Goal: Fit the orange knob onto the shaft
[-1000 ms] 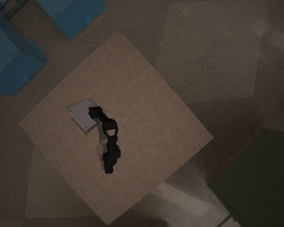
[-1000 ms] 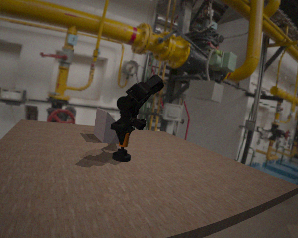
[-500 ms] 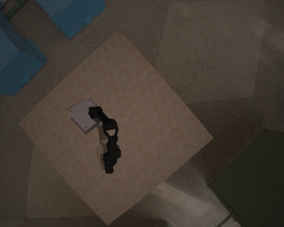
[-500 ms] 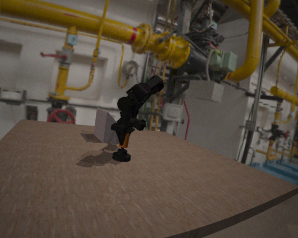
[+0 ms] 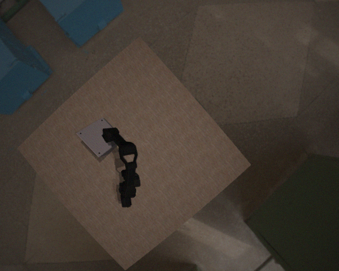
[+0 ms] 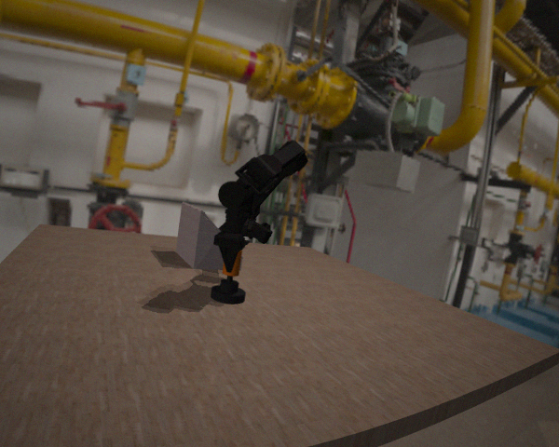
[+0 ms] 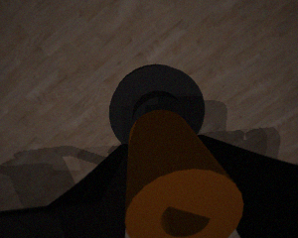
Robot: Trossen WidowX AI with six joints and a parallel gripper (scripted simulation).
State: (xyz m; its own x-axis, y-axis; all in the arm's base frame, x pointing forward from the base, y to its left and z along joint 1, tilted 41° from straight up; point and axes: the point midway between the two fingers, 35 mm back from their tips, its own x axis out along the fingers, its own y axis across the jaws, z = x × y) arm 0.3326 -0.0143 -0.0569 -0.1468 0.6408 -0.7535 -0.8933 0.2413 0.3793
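The orange knob lies 2 cm above my gripper tip. The rest, counted from my gripper tip: dark round pedestal (4 cm below).
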